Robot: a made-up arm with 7 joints.
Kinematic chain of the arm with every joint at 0, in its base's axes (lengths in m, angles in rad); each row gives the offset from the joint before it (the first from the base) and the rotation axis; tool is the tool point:
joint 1: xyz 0 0 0 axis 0 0.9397 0.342
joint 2: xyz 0 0 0 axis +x
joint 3: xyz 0 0 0 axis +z
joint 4: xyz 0.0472 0 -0.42 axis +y
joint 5: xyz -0.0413 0 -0.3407 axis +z
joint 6: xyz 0 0 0 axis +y
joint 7: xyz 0 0 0 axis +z
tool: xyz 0 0 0
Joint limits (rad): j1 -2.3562..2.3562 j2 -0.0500..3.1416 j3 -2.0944..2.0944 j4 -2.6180..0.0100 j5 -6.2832..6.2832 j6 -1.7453..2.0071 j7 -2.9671..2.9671
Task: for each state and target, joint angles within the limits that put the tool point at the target. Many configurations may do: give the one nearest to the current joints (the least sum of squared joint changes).
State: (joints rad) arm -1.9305 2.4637 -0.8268 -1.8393 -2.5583 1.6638 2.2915
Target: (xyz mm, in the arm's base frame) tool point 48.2 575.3 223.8
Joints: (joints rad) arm -1.8337 2.5080 -1.5693 -1.4989 -2.5583 1.6638 2.2915
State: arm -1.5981 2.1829 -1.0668 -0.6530 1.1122 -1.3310 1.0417
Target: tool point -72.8 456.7 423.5
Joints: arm -1.7269 2.5042 -0.8557 -1.4631 1.1122 -1.3310 1.0417
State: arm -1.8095 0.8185 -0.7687 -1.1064 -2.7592 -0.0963 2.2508
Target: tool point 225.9 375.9 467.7
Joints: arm -1.7584 1.8964 -0.7939 -1.3970 -2.7592 -0.0963 2.2508
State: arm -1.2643 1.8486 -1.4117 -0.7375 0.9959 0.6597 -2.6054
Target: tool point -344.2 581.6 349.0
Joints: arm -1.2958 2.6362 -1.3822 -0.4676 0.9959 0.6597 -2.6054
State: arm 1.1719 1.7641 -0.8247 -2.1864 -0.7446 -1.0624 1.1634
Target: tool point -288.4 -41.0 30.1
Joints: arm 1.8355 1.2966 -1.4340 -2.6160 -0.7446 -1.0624 1.1634
